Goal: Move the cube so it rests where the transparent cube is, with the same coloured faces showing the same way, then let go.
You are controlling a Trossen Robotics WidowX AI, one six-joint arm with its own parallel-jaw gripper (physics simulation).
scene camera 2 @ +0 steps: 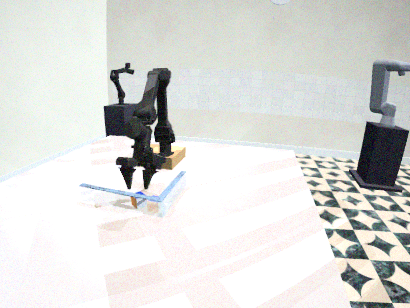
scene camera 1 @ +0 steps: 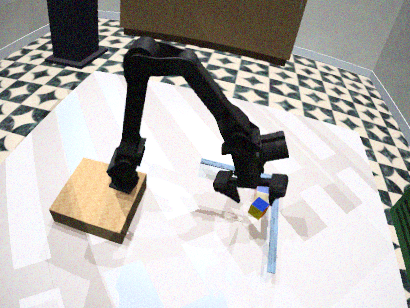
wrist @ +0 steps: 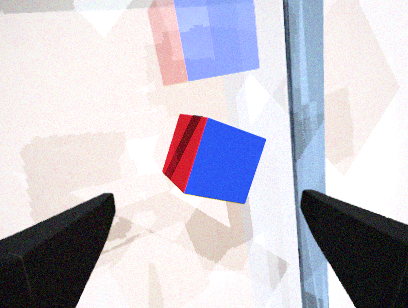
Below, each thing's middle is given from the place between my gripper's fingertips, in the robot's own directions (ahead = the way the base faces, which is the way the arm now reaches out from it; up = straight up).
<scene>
My gripper is now 2 cm short of the transparent cube (wrist: 189, 47), 8 cm to the right of it and 3 cm above it. The rest, counted from my hand: light blue L-shaped rail (scene camera 2: 158, 206) (5 cm behind, 5 cm to the right, 2 cm below).
</scene>
